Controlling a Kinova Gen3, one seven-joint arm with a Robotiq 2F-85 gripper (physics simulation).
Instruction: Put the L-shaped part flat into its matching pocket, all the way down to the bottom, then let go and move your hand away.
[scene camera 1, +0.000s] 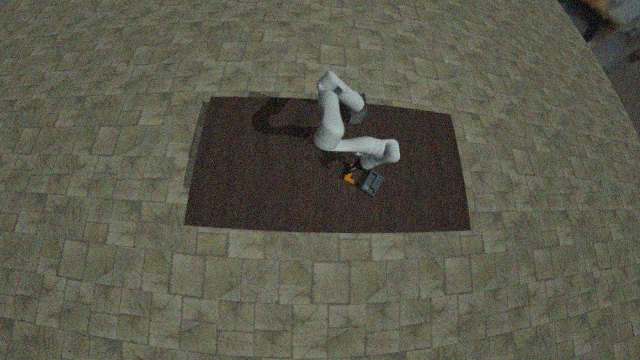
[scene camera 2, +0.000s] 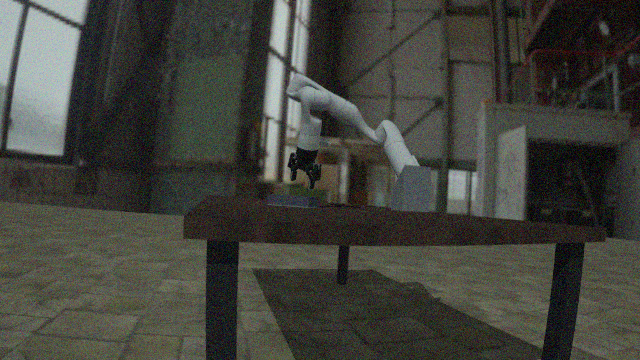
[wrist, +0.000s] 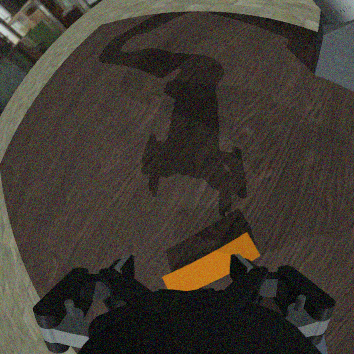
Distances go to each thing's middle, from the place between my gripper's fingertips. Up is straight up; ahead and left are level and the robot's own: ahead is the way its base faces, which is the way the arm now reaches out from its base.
Now: the orange L-shaped part (wrist: 214, 265) 60 mm below my hand and 20 mm to the left of it.
